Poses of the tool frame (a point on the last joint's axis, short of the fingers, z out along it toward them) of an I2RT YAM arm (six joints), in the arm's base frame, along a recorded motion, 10 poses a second.
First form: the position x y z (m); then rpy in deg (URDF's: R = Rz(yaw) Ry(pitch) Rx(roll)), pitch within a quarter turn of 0, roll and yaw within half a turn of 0.
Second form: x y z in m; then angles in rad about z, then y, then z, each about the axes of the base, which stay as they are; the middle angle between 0 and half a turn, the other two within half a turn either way. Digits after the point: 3 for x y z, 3 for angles.
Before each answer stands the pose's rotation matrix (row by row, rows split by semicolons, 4 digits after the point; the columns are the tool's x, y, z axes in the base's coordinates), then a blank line. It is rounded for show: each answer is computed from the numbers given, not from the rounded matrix.
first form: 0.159, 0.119, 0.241, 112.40, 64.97, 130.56
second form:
-0.2751 -0.2552 0.9269; 0.3214 0.8842 0.3389; -0.9061 0.3912 -0.1612

0.159, 0.119, 0.241, 0.408, 1.733, 0.350
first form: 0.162, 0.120, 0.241, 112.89, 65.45, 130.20
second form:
-0.2682 -0.2438 0.9320; 0.3173 0.8911 0.3244; -0.9096 0.3828 -0.1616

0.162, 0.120, 0.241, 0.398, 1.733, 0.335
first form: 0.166, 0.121, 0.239, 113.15, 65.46, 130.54
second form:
-0.2700 -0.2449 0.9312; 0.3156 0.8912 0.3259; -0.9097 0.3819 -0.1633

0.166, 0.121, 0.239, 0.397, 1.735, 0.337
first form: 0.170, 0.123, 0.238, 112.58, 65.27, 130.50
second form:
-0.2717 -0.2527 0.9286; 0.3181 0.8871 0.3345; -0.9083 0.3863 -0.1606

0.170, 0.123, 0.238, 0.402, 1.732, 0.346
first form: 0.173, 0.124, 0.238, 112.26, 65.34, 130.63
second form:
-0.2717 -0.2602 0.9265; 0.3167 0.8850 0.3414; -0.9088 0.3861 -0.1581

0.173, 0.124, 0.238, 0.402, 1.730, 0.353
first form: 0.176, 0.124, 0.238, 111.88, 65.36, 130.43
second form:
-0.2704 -0.2633 0.9260; 0.3174 0.8837 0.3440; -0.9089 0.3869 -0.1554

0.176, 0.124, 0.238, 0.402, 1.727, 0.356
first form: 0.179, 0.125, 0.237, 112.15, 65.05, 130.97
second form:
-0.2766 -0.2659 0.9235; 0.3185 0.8813 0.3492; -0.9067 0.3907 -0.1590

0.179, 0.125, 0.237, 0.407, 1.731, 0.361
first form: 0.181, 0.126, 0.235, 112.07, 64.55, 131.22
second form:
-0.2832 -0.2688 0.9206; 0.3232 0.8770 0.3555; -0.9030 0.3982 -0.1615

0.181, 0.126, 0.235, 0.415, 1.733, 0.368
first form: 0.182, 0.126, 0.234, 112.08, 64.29, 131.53
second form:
-0.2876 -0.2722 0.9183; 0.3248 0.8743 0.3608; -0.9010 0.4020 -0.1631

0.182, 0.126, 0.234, 0.420, 1.735, 0.374
